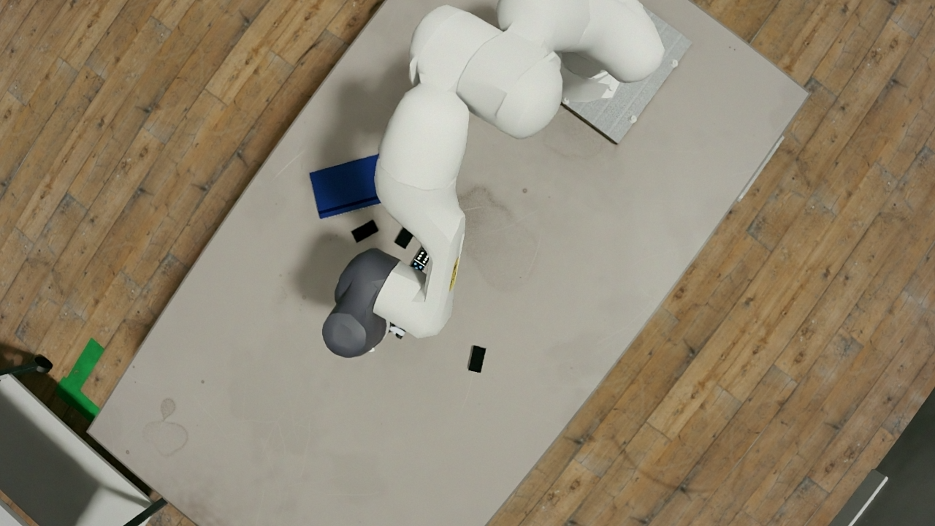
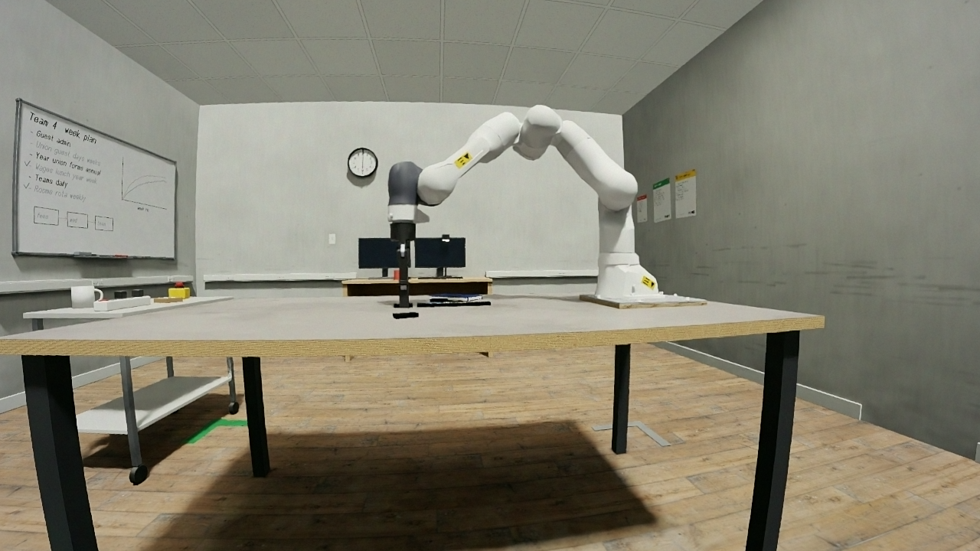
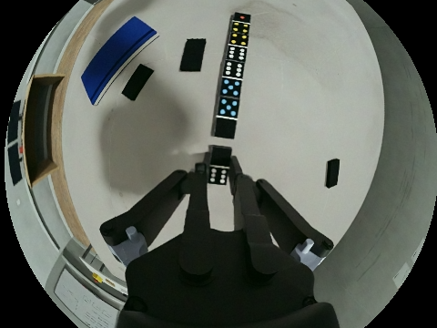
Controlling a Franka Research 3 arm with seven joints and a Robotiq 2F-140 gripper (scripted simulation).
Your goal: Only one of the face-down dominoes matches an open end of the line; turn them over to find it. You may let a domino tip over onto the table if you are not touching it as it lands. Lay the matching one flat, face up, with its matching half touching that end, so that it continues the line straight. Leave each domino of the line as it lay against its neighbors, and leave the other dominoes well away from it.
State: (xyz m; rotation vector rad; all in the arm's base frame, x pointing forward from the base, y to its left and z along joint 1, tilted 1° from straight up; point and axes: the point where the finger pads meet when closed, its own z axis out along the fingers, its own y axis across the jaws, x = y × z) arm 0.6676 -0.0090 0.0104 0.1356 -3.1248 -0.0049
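The domino is 3 cm below my hand. The rest, counted from my hand: blue book 16 cm behind, 24 cm to the right, 3 cm below.
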